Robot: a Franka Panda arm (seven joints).
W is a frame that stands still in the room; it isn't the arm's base.
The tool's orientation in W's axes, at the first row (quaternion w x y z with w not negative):
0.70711, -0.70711, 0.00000, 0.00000
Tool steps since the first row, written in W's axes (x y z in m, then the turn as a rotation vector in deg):
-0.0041, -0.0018, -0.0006, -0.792, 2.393, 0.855
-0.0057, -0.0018, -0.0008, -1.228, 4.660, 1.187
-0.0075, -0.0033, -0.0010, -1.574, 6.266, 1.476
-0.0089, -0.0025, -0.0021, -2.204, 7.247, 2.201
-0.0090, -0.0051, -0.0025, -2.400, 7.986, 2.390
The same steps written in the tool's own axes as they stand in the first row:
-0.0041, 0.0006, -0.0018, -0.792, -0.855, 2.393
-0.0057, 0.0008, -0.0018, -1.228, -1.187, 4.660
-0.0075, 0.0010, -0.0033, -1.574, -1.476, 6.266
-0.0089, 0.0021, -0.0025, -2.204, -2.201, 7.247
-0.0090, 0.0025, -0.0051, -2.400, -2.390, 7.986

